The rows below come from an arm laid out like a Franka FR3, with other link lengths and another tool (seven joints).
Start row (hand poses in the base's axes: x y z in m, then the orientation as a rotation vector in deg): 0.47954 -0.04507 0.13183 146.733 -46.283 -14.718
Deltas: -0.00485 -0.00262 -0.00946 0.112 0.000 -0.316; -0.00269 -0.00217 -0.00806 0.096 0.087 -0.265; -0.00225 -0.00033 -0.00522 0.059 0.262 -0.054; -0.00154 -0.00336 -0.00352 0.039 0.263 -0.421; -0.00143 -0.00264 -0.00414 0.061 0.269 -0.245; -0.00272 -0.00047 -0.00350 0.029 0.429 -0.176; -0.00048 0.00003 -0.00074 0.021 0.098 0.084; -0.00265 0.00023 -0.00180 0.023 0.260 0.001; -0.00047 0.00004 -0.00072 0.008 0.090 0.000; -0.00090 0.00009 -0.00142 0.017 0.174 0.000; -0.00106 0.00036 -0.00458 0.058 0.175 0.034; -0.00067 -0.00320 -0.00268 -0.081 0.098 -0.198; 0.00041 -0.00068 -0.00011 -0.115 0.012 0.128; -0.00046 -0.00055 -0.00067 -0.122 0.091 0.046; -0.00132 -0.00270 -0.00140 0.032 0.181 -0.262; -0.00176 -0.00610 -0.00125 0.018 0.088 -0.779; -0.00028 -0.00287 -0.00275 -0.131 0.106 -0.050; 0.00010 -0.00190 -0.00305 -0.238 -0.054 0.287; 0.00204 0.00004 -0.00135 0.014 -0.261 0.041
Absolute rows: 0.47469 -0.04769 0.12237 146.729 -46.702 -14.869; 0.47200 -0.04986 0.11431 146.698 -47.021 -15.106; 0.46975 -0.05019 0.10909 146.647 -46.999 -15.481; 0.46821 -0.05355 0.10557 146.449 -47.452 -15.961; 0.46678 -0.05619 0.10143 146.328 -47.675 -16.404; 0.46406 -0.05666 0.09793 146.144 -47.747 -17.010; 0.46358 -0.05663 0.09719 146.158 -47.603 -17.117; 0.46093 -0.05640 0.09539 146.088 -47.507 -17.453; 0.46046 -0.05636 0.09467 146.063 -47.474 -17.569; 0.45956 -0.05627 0.09325 146.017 -47.410 -17.795; 0.45850 -0.05591 0.08867 146.020 -47.304 -18.031; 0.45783 -0.05911 0.08599 145.843 -47.521 -18.176; 0.45824 -0.05979 0.08588 145.775 -47.346 -18.094; 0.45778 -0.06034 0.08521 145.645 -47.247 -18.133; 0.45646 -0.06304 0.08381 145.521 -47.520 -18.457; 0.45470 -0.06914 0.08256 145.240 -48.496 -18.823; 0.45442 -0.07201 0.07981 145.063 -48.515 -18.904; 0.45452 -0.07391 0.07676 144.962 -48.155 -18.626; 0.45656 -0.07387 0.07541 145.084 -48.201 -18.296
